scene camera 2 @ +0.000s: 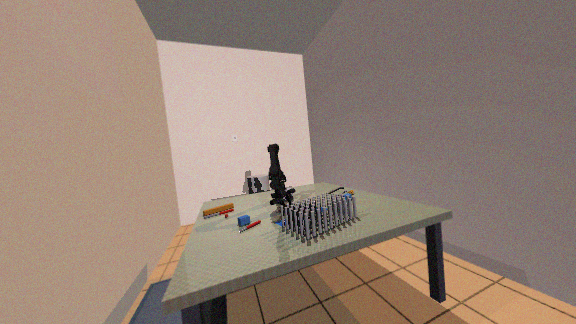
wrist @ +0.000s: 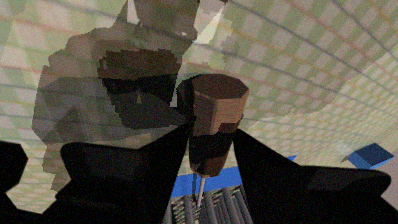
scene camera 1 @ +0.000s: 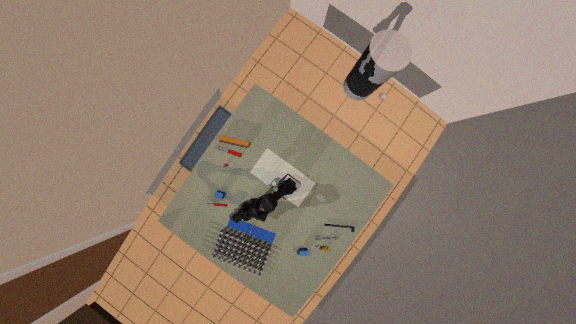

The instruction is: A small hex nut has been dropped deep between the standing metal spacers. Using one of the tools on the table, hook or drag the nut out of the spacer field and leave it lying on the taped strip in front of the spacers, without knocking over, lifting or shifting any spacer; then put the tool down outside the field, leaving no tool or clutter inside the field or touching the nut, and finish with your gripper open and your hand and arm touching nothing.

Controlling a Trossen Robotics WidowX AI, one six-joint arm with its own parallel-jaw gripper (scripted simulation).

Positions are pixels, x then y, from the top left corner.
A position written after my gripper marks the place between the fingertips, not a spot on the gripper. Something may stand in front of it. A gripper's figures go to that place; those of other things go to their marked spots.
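Labels:
I see a blue block point(wrist: 370, 157), and the blue block is 49 cm from the lens. My gripper point(wrist: 211, 130) is 12 cm from the lens.

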